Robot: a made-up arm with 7 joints. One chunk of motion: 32 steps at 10 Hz.
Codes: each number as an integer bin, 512 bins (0 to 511) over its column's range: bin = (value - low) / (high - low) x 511, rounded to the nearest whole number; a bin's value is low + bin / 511 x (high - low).
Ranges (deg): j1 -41..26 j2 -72..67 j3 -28..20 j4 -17..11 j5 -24..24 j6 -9..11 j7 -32..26
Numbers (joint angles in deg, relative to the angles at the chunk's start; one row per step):
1: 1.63 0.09 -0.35 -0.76 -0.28 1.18 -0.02
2: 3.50 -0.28 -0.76 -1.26 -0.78 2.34 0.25
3: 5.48 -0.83 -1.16 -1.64 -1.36 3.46 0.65
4: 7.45 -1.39 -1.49 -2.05 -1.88 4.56 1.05
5: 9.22 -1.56 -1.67 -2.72 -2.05 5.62 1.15
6: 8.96 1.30 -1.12 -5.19 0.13 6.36 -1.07
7: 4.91 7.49 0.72 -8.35 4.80 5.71 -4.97
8: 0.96 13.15 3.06 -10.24 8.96 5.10 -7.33
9: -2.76 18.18 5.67 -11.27 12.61 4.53 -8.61
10: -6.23 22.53 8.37 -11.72 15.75 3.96 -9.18
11: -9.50 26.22 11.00 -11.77 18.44 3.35 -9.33
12: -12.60 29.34 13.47 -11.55 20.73 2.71 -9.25
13: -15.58 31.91 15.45 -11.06 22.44 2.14 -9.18
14: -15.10 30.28 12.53 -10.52 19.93 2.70 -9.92
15: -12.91 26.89 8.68 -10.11 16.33 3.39 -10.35
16: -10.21 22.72 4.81 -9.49 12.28 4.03 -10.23
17: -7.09 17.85 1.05 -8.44 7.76 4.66 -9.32
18: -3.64 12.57 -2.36 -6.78 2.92 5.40 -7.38
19: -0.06 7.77 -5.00 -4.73 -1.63 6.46 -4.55
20: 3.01 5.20 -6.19 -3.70 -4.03 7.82 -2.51
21: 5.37 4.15 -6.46 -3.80 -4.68 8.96 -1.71
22: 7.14 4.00 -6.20 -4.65 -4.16 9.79 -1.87
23: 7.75 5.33 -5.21 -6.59 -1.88 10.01 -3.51
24: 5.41 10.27 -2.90 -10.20 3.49 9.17 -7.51
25: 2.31 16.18 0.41 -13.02 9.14 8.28 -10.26
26: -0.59 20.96 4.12 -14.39 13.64 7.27 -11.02
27: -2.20 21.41 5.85 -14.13 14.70 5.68 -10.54
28: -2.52 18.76 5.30 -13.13 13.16 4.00 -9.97
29: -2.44 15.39 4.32 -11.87 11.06 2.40 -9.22
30: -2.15 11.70 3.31 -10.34 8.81 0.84 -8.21
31: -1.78 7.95 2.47 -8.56 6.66 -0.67 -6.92
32: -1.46 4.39 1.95 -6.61 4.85 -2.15 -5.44
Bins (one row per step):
1: 325 265 294 296 253 260 282
2: 339 264 290 287 247 290 284
3: 354 262 286 280 241 318 288
4: 370 260 282 273 235 346 291
5: 383 259 280 261 234 374 292
6: 381 269 286 216 257 392 273
7: 350 292 306 158 307 376 238
8: 320 313 331 123 351 360 217
9: 292 332 358 105 390 346 206
10: 265 348 387 96 423 331 201
11: 240 361 415 95 452 316 200
12: 217 373 441 99 476 299 200
13: 194 382 463 108 494 285 201
14: 198 376 431 118 468 299 195
15: 214 364 390 126 429 317 191
16: 235 348 349 137 386 333 192
17: 259 330 309 156 338 349 200
18: 285 311 273 187 287 368 217
19: 312 293 245 224 238 395 242
20: 336 284 232 243 213 430 260
21: 354 280 229 241 206 459 267
22: 367 279 232 225 211 480 265
23: 372 284 243 190 235 486 251
24: 354 302 267 124 293 464 216
25: 330 324 302 73 353 442 192
26: 308 342 342 48 401 416 185
27: 296 343 360 52 412 375 189
28: 293 334 355 71 396 332 194
29: 294 321 344 94 373 291 201
30: 296 308 333 122 349 251 210
31: 299 294 324 154 326 213 221
32: 302 281 319 190 307 175 234

